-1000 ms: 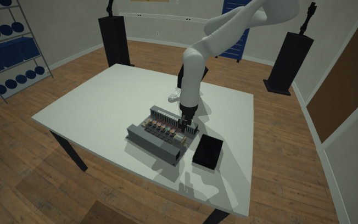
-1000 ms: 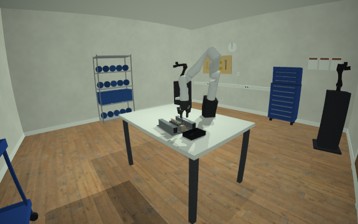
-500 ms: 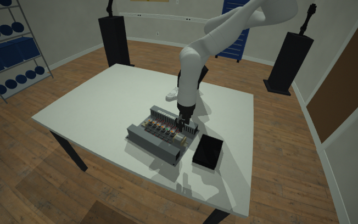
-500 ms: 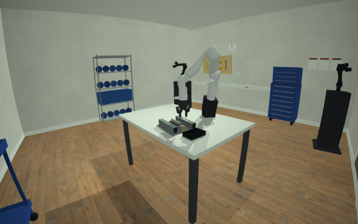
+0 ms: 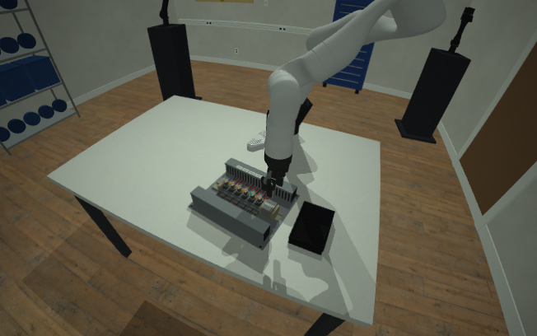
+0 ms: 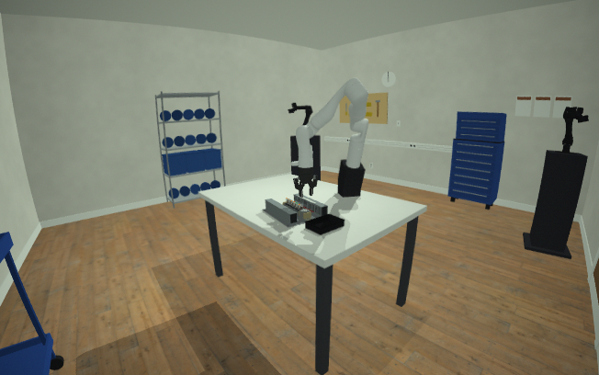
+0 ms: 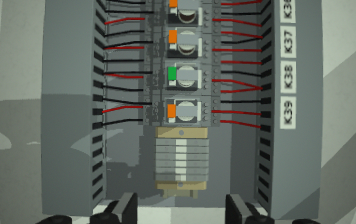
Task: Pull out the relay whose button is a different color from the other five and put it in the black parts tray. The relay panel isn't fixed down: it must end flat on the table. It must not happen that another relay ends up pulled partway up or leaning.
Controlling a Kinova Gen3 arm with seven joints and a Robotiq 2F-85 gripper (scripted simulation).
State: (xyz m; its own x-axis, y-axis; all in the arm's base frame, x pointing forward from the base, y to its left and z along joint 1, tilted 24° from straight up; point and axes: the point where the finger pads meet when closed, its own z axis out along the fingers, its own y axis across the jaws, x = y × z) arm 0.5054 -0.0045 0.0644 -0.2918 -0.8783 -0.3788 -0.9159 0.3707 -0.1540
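Now: hand 9 cm above the relay, 8 cm to the left of it and 3 cm past it. Also, from my hand: grey relay panel: 11 cm to the right, 11 cm below, 4 cm behind; then black parts tray: 14 cm to the left, 13 cm below, 3 cm ahead.
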